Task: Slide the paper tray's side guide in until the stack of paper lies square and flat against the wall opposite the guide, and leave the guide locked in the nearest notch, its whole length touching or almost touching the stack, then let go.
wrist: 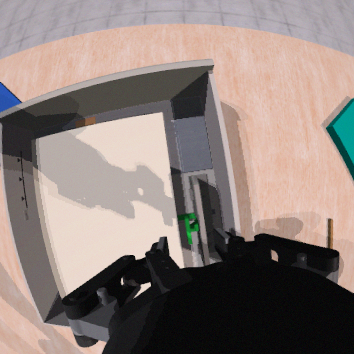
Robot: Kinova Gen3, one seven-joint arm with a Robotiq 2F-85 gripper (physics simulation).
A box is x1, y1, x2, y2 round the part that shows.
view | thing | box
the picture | my gripper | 61, 227, 353, 353
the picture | cream stack of paper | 31, 112, 183, 299
